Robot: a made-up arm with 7 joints.
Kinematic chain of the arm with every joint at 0, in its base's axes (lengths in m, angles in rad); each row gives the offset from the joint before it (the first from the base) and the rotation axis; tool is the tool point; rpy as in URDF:
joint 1: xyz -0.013 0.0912 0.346 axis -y
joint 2: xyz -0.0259 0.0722 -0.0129 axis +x
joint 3: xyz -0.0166 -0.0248 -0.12 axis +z
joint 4: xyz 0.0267 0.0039 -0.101 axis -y
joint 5: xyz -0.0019 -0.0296 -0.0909 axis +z
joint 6: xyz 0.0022 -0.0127 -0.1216 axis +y
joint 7: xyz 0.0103 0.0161 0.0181 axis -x
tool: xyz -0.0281 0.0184 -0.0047 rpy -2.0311 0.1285 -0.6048
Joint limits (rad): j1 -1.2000..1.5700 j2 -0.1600..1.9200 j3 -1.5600..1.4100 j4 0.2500..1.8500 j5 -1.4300..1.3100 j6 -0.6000..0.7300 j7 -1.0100..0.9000
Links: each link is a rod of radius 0.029 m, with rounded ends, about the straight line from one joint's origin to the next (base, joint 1, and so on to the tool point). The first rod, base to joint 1, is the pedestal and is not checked.
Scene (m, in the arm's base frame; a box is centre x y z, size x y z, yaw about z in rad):
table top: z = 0
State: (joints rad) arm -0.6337 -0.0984 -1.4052 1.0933 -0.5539 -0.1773 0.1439
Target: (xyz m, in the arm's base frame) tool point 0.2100 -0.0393 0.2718
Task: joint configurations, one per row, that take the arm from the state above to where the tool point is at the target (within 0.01 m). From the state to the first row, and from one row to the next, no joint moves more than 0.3 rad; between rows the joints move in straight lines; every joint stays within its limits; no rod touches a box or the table.
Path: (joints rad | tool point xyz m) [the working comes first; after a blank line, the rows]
Joints at the target: 0.6203 -0.1600 -0.6889 1.6565 -0.6319 -0.2455 0.1730
Straight joint move there: clear.

1: -0.3829 -0.1107 -1.2619 1.2059 -0.5695 -0.1909 0.1497 | -0.0966 -0.0991 0.0727
2: -0.1321 -0.1230 -1.1187 1.3186 -0.5851 -0.2046 0.1555 | 0.0091 -0.0953 0.0807
3: 0.1187 -0.1354 -0.9754 1.4312 -0.6007 -0.2182 0.1614 | 0.1020 -0.0836 0.1223
4: 0.3695 -0.1477 -0.8321 1.5438 -0.6163 -0.2318 0.1672 | 0.1713 -0.0646 0.1897
5: 0.6203 -0.1600 -0.6889 1.6565 -0.6319 -0.2455 0.1730 | 0.2100 -0.0393 0.2718

